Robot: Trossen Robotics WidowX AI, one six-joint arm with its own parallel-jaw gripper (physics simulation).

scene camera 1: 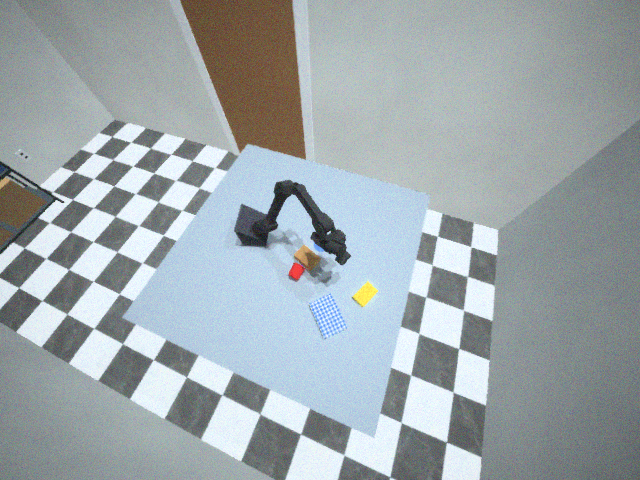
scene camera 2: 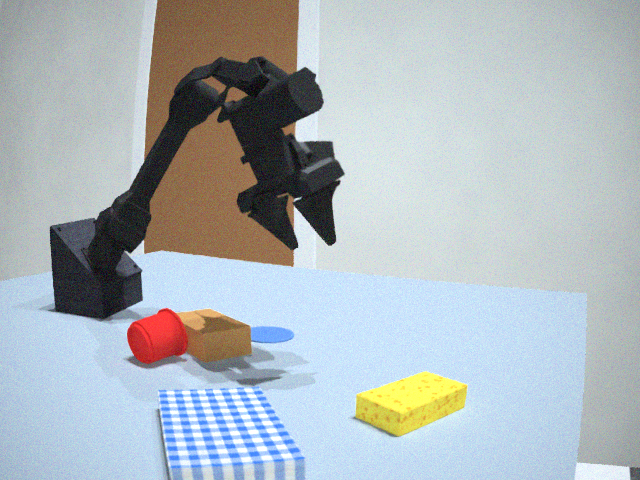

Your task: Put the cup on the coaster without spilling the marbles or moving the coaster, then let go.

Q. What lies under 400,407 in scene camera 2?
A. A yellow sponge.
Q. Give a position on a red cup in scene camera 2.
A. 153,338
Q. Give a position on a blue-and-white checked cloth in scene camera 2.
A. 236,426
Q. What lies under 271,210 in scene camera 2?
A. My gripper.
